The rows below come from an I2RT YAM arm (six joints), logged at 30 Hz.
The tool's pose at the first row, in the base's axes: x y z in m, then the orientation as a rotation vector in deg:
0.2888, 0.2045, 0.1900, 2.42, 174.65, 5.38
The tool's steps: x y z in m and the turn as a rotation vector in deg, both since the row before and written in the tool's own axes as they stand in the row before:
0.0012, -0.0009, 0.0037, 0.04, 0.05, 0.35
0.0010, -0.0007, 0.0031, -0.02, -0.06, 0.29
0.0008, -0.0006, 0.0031, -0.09, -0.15, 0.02
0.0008, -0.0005, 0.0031, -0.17, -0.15, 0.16
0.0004, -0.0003, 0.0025, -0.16, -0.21, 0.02
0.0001, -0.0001, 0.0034, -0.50, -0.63, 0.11
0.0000, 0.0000, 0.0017, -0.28, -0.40, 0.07
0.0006, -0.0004, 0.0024, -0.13, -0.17, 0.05
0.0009, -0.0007, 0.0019, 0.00, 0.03, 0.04
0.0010, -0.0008, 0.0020, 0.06, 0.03, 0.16
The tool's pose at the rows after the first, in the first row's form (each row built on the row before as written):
0.2879, 0.2039, 0.1862, 2.95, 174.70, 5.35
0.2872, 0.2034, 0.1830, 3.39, 174.64, 5.40
0.2867, 0.2030, 0.1798, 3.42, 174.48, 5.53
0.2862, 0.2027, 0.1766, 3.66, 174.32, 5.79
0.2860, 0.2026, 0.1741, 3.69, 174.10, 6.02
0.2862, 0.2027, 0.1707, 3.84, 173.43, 6.74
0.2864, 0.2028, 0.1690, 3.94, 173.01, 7.14
0.2861, 0.2026, 0.1665, 4.01, 172.83, 7.33
0.2854, 0.2021, 0.1645, 4.07, 172.86, 7.34
0.2846, 0.2015, 0.1623, 4.32, 172.90, 7.27

